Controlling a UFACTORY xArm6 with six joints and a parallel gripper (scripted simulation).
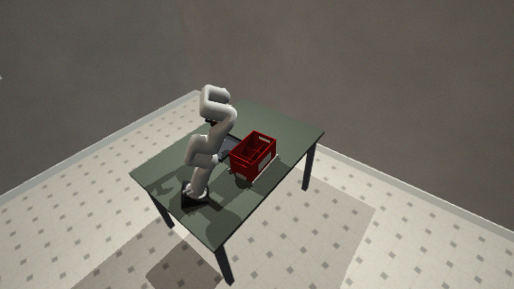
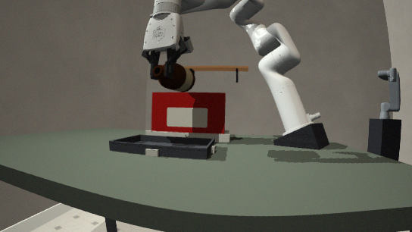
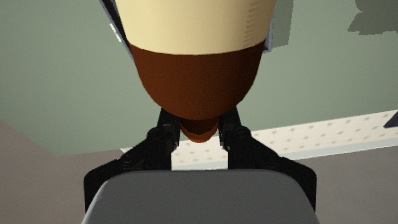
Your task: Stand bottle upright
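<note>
Now: the brown bottle 10 mm behind my hand and 50 mm to the right of it. The rest, counted from my hand: dark tray (50 mm to the right, 190 mm below); then crate (10 mm ahead, 350 mm to the right, 120 mm below).
</note>
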